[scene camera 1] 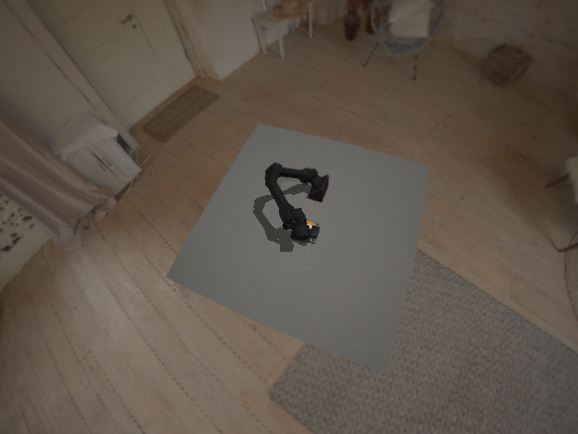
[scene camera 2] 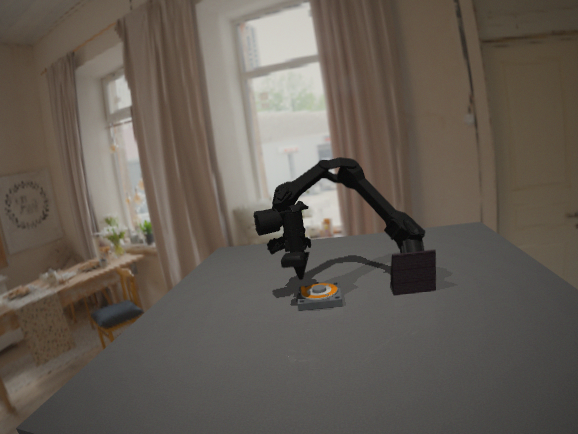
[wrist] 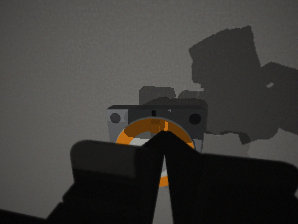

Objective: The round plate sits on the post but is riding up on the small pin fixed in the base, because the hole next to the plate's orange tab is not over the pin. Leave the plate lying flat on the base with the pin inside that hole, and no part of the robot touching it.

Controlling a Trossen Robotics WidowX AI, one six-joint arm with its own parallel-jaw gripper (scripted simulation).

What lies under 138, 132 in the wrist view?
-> A round plate.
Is my gripper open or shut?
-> Shut.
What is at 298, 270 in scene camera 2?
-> My gripper.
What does my gripper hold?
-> Nothing.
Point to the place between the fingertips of my gripper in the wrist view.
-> At 165, 135
